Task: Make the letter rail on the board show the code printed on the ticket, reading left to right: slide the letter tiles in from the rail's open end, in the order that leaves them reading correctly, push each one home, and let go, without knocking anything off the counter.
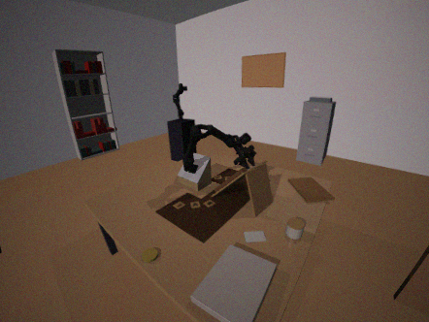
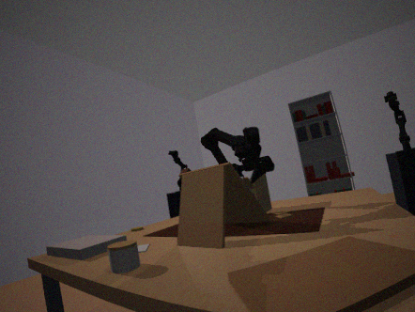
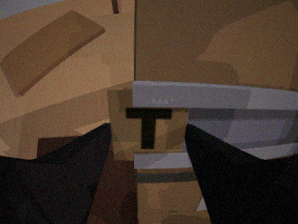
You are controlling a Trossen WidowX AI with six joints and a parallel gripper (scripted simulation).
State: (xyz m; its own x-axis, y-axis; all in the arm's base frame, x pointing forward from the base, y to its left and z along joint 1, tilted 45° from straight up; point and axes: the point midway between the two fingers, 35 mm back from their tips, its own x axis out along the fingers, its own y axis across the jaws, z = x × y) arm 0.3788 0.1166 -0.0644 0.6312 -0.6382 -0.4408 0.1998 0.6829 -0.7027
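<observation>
The white ticket is 80 mm behind my gripper tip, 90 mm to the right of it and 70 mm below it. From my gripper tip the other things lie so: tile marked e: 220 mm behind, 80 mm to the left, 170 mm below; then dark mat: 190 mm behind, 140 mm to the right, 170 mm below; then tile marked t: right at my gripper tip.
</observation>
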